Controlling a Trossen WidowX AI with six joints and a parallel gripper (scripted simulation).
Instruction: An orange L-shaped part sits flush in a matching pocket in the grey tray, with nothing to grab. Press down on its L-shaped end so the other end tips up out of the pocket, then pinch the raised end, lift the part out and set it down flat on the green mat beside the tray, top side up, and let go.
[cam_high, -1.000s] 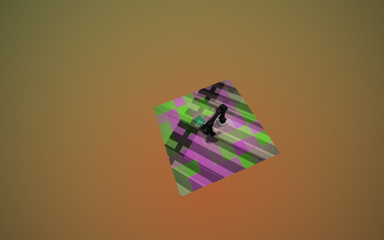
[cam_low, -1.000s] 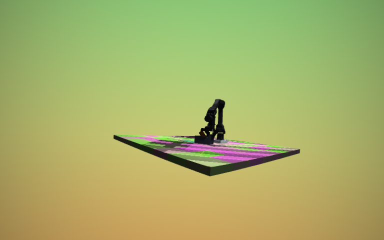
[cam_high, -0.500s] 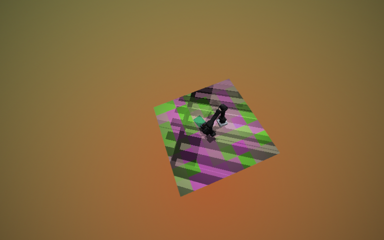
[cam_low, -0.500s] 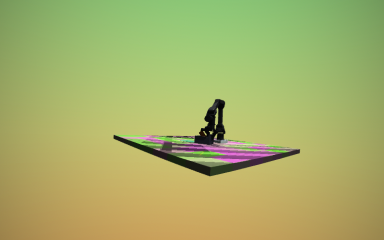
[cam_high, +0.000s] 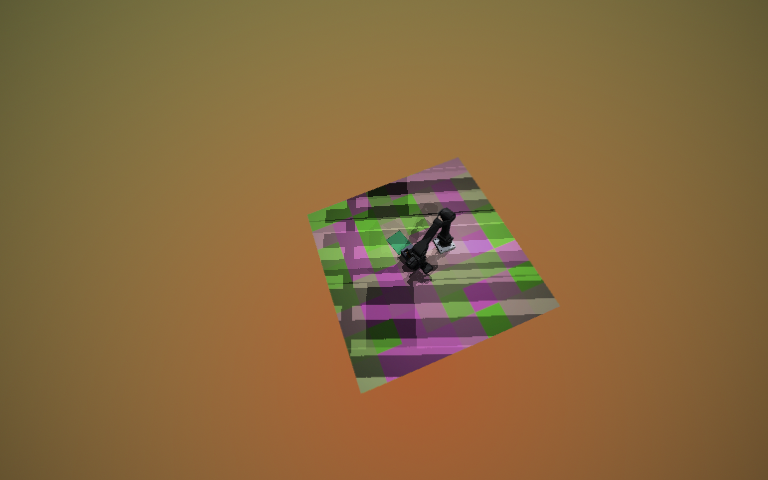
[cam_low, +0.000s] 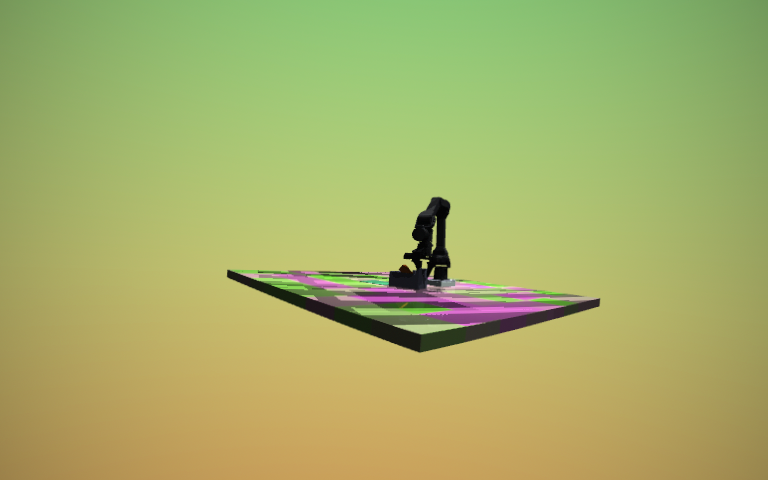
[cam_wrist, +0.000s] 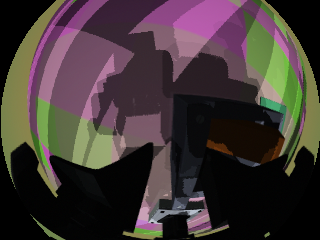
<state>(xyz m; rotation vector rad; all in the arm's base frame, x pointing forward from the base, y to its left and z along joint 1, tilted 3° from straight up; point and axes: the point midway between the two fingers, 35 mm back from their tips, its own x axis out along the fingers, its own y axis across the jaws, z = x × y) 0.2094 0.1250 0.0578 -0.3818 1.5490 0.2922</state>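
Now: the orange L-shaped part 20 mm ahead of my gripper tip, 50 mm to the right of it and 10 mm below it. From my gripper tip the other things lie so: green mat: 90 mm ahead, 210 mm to the right, 70 mm below.
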